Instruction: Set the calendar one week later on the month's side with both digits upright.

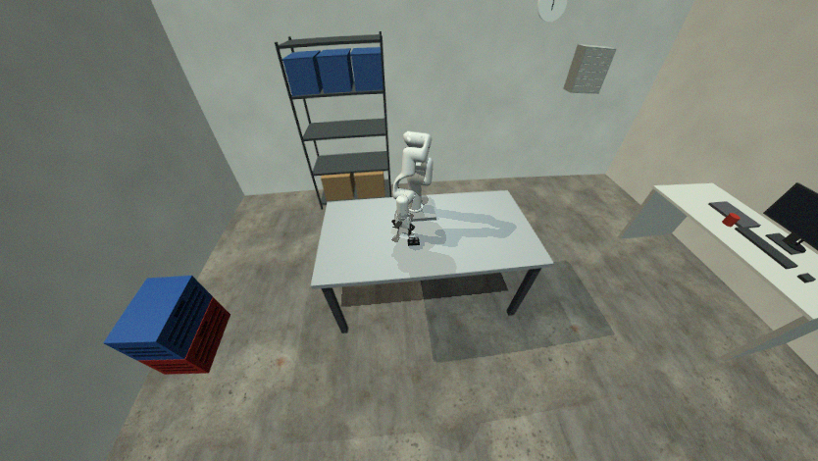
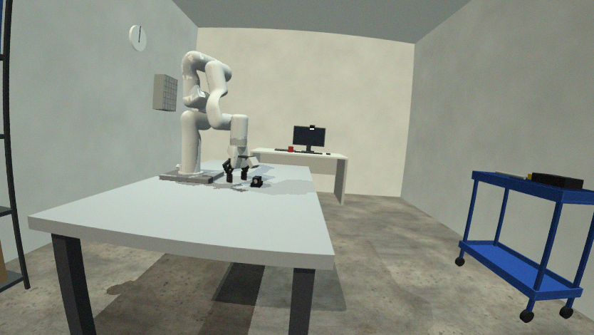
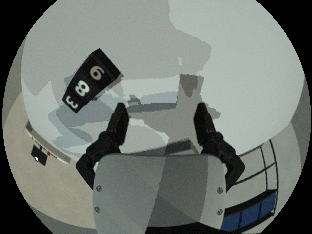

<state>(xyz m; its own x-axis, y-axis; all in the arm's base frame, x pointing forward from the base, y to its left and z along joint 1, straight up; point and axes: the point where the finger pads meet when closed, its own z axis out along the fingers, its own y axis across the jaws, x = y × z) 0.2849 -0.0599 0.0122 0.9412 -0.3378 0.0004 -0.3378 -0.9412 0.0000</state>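
The cube is 7 cm ahead of my hand, 6 cm to the left of it and 1 cm below it.
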